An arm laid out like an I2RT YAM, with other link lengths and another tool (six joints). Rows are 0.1 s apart.
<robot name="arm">
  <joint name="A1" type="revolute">
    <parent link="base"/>
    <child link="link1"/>
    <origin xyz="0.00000 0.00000 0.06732"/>
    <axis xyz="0 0 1"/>
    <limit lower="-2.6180" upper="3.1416"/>
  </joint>
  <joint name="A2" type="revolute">
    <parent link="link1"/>
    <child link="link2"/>
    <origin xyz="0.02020 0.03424 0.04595"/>
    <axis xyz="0 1 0"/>
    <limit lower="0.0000" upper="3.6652"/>
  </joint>
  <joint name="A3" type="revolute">
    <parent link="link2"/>
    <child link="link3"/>
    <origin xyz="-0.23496 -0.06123 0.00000"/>
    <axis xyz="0 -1 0"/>
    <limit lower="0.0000" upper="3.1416"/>
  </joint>
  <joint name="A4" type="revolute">
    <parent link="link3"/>
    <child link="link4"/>
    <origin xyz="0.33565 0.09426 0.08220"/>
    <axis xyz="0 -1 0"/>
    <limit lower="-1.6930" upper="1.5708"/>
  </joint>
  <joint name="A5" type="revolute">
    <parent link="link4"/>
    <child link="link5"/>
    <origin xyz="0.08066 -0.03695 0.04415"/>
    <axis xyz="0 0 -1"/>
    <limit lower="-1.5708" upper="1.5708"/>
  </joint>
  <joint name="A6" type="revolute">
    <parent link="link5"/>
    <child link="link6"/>
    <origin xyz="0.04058 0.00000 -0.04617"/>
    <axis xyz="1 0 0"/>
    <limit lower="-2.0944" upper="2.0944"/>
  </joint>
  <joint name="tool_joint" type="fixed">
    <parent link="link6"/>
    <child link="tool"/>
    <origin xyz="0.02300 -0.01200 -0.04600" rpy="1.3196 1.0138 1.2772"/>
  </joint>
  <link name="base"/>
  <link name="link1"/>
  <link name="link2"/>
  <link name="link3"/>
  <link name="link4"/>
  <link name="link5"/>
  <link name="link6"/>
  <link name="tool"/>
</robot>
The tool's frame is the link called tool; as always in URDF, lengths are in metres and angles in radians.
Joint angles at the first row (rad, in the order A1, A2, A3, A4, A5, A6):
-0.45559 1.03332 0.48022 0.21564 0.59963 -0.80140
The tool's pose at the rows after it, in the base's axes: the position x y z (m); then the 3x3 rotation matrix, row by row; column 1 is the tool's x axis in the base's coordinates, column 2 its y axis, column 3 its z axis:
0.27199 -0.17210 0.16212; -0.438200 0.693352 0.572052; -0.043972 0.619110 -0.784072; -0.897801 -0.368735 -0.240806
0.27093 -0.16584 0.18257; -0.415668 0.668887 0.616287; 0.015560 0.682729 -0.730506; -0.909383 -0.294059 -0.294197
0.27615 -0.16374 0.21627; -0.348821 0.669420 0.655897; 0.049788 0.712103 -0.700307; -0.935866 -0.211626 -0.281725
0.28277 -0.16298 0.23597; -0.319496 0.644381 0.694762; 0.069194 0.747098 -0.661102; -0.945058 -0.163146 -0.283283
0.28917 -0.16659 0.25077; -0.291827 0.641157 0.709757; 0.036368 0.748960 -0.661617; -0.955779 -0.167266 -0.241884
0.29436 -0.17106 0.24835; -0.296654 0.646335 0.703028; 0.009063 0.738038 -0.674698; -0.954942 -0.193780 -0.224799
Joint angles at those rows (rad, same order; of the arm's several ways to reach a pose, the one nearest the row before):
-0.45560 0.97120 0.53006 -0.00173 0.50361 -0.72169
-0.45519 0.92006 0.58700 -0.15677 0.41857 -0.65589
-0.45539 0.90826 0.68244 -0.24163 0.36086 -0.59674
-0.45548 0.92480 0.75395 -0.28981 0.30120 -0.57256
-0.45559 0.94395 0.79266 -0.26347 0.29753 -0.59146
-0.45559 0.97187 0.79347 -0.21959 0.31706 -0.61719

